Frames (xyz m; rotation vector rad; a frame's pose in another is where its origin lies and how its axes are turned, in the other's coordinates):
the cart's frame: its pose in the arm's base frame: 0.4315 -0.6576 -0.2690 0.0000 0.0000 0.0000
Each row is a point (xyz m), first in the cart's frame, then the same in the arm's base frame.
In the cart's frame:
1: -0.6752 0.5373 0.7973
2: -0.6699 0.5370 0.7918
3: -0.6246 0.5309 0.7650
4: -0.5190 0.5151 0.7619
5: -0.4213 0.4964 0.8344
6: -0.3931 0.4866 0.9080
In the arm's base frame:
1: -0.2437 -0.1203 0.5283
2: -0.2384 -0.1206 0.5228
3: -0.1931 -0.1267 0.4960
4: -0.0875 -0.1425 0.4929
5: 0.0102 -0.1612 0.5654
6: 0.0384 -0.1710 0.6390

